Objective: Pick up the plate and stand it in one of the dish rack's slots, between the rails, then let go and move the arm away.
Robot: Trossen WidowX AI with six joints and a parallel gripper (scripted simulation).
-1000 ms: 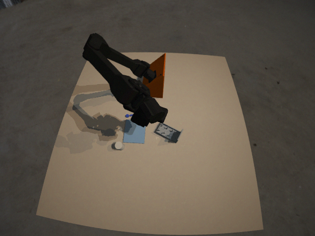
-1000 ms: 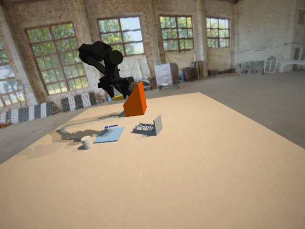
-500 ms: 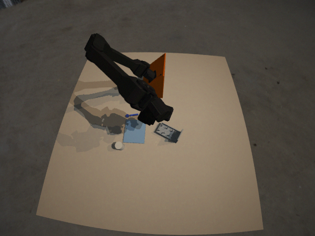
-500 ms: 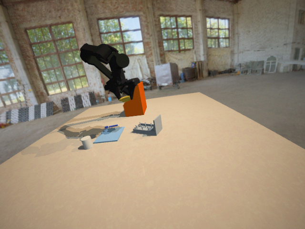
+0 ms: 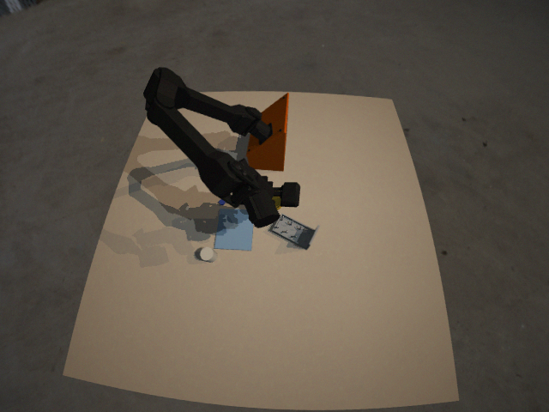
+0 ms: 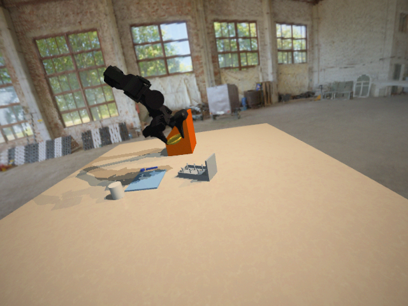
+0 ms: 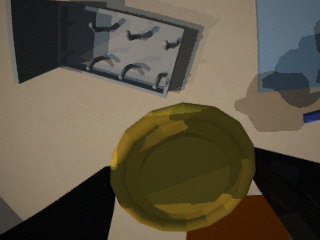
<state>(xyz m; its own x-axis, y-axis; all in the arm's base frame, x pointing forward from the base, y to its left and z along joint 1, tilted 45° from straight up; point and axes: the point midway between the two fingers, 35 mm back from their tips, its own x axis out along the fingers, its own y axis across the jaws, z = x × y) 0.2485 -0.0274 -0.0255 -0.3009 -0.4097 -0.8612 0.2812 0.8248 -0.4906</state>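
Now: the grey dish rack 70 mm ahead of my gripper tip, 60 mm to the left of it and 110 mm below it. Also, from my gripper tip: white cup 130 mm ahead, 230 mm to the right, 110 mm below; blue spoon 70 mm behind, 170 mm to the right, 130 mm below; yellow plate 10 mm above.
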